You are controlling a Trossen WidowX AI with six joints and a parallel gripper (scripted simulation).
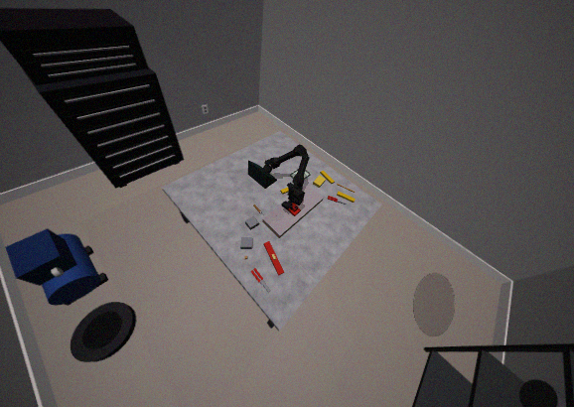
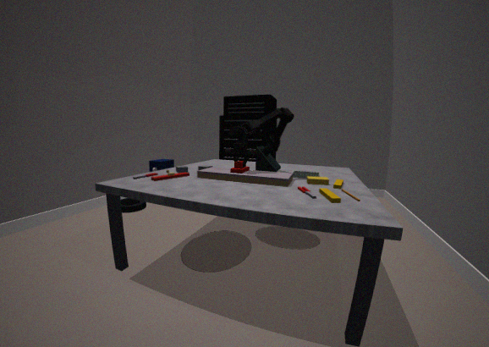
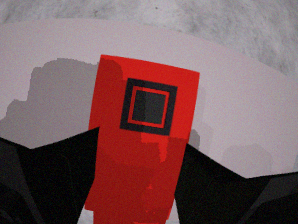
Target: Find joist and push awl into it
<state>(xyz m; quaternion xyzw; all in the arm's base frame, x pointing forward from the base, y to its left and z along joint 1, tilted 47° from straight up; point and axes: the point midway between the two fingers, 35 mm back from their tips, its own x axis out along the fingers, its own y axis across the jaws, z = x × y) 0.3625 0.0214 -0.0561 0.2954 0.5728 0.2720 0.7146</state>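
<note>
Now: the pale green tray 240 mm behind my gripper tip, 350 mm to the left of it and 50 mm below it. Round my gripper tip: red level (180 mm ahead, 350 mm to the right, 50 mm below); then awl (160 mm behind, 190 mm to the right, 60 mm below); then stud finder (10 mm ahead, 20 mm above).
</note>
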